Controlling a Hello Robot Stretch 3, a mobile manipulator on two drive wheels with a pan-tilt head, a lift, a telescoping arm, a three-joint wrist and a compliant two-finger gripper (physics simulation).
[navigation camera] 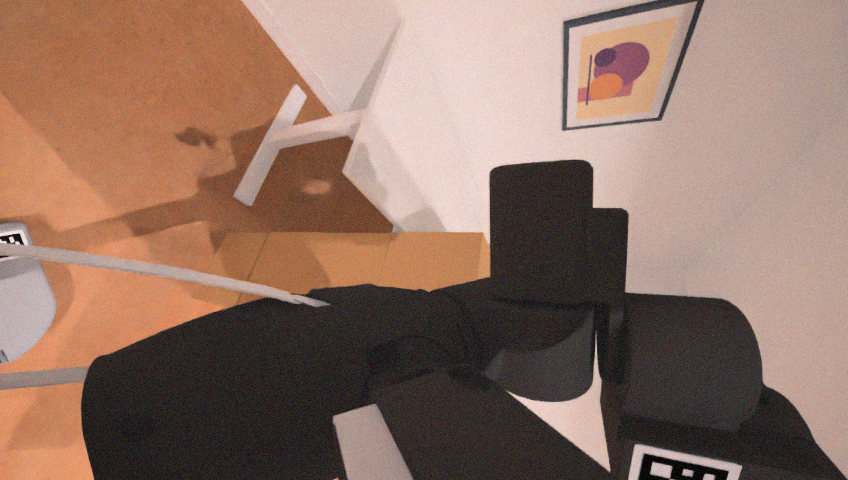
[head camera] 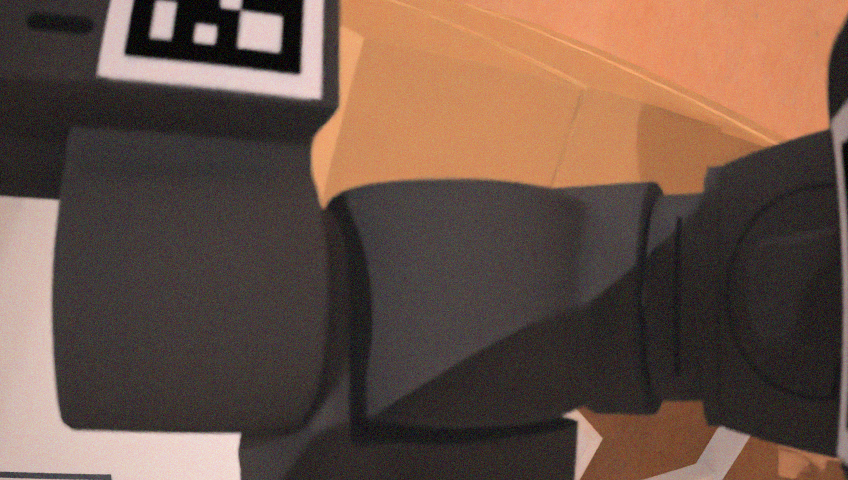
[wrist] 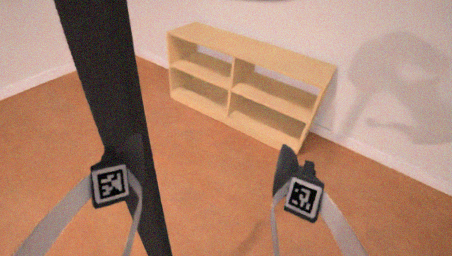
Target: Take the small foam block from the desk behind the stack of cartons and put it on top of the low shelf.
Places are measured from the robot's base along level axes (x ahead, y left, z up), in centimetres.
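Pixels of known places: gripper, fingertip midpoint: [wrist: 211,158].
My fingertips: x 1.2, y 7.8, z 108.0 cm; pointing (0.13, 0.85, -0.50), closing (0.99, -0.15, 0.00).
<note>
Behind a point stands the place of what it marks.
The low shelf [wrist: 250,49] {x 43.7, y 145.8, z 61.0 cm} is a pale wooden unit with two columns of compartments, standing by the wall ahead in the wrist view; its top board is bare. My gripper [wrist: 211,158] {x 1.2, y 7.8, z 108.0 cm} is open, with its fingers wide apart and floor showing between them. It is well short of the shelf. The stacked cartons [head camera: 452,130] {x -27.1, y -58.1, z 95.9 cm} [navigation camera: 285,261] {x -19.7, y -64.6, z 42.2 cm} show partly behind my wrist in the head and navigation views. The white desk [head camera: 587,437] {x 6.8, y -68.5, z 71.9 cm} [navigation camera: 383,166] {x 8.0, y -86.6, z 72.0 cm} is beyond them, mostly hidden in the head view. The small foam block does not show in any view.
My dark mast [wrist: 110,75] {x -6.1, y 11.7, z 113.2 cm} crosses the left of the wrist view, behind the left finger. My wrist parts [navigation camera: 238,374] {x 1.1, y -5.6, z 117.5 cm} fill much of the head and navigation views. A framed picture [navigation camera: 621,68] {x 40.1, y -153.3, z 151.5 cm} hangs on the wall. My grey base [navigation camera: 26,297] {x -12.5, y -12.5, z 16.0 cm} shows at the navigation view's left edge.
</note>
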